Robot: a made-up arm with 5 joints.
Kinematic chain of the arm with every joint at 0, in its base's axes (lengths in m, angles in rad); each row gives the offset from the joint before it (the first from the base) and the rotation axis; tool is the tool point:
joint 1: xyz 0 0 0.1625 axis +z
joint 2: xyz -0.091 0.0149 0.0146 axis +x
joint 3: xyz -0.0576 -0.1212 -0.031 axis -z
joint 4: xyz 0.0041 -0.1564 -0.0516 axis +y
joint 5: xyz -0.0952 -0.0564 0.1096 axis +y
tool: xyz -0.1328 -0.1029 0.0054
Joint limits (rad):
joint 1: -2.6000..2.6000
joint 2: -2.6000..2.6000
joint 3: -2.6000..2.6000
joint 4: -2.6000..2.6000
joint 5: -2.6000..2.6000
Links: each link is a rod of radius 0.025 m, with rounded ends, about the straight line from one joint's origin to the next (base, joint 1, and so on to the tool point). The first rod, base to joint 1, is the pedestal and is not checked.
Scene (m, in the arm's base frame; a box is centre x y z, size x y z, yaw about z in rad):
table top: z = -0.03
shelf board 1: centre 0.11 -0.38 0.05 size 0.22 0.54 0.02 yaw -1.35
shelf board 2: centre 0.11 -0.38 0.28 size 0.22 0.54 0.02 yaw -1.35
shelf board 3: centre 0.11 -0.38 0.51 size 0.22 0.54 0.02 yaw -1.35
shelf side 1: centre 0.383 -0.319 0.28 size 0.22 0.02 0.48 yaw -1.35
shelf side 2: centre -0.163 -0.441 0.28 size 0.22 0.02 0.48 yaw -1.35
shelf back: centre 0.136 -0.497 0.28 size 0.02 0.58 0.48 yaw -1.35
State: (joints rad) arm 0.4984 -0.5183 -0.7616 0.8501 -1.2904
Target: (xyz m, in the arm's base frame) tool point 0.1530 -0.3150 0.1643
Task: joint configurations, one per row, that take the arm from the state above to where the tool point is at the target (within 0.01 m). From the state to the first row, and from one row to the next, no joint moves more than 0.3 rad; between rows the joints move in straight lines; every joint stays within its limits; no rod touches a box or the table.
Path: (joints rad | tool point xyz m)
1: 0.2019 -0.6533 -1.0261 1.0633 -1.2825 | 0.1290 -0.2240 0.4143
2: -0.0946 -0.7883 -1.2906 1.2765 -1.2746 | 0.1272 -0.1470 0.3924
3: -0.1716 -0.5471 -1.4203 1.2105 -1.4227 | 0.1242 -0.1902 0.3137
4: -0.2486 -0.3059 -1.5500 1.1445 -1.5709 | 0.1206 -0.1988 0.2326
5: -0.3256 -0.0647 -1.6797 1.0785 -1.7190 | 0.1215 -0.1749 0.1643
6: -0.1415 -0.0506 -1.4616 0.9973 -1.6605 | 0.1279 -0.2248 0.1675
7: 0.0426 -0.0365 -1.2435 0.9160 -1.6020 | 0.1385 -0.2719 0.1675
8: 0.2267 -0.0225 -1.0255 0.8348 -1.5435 | 0.1530 -0.3150 0.1643

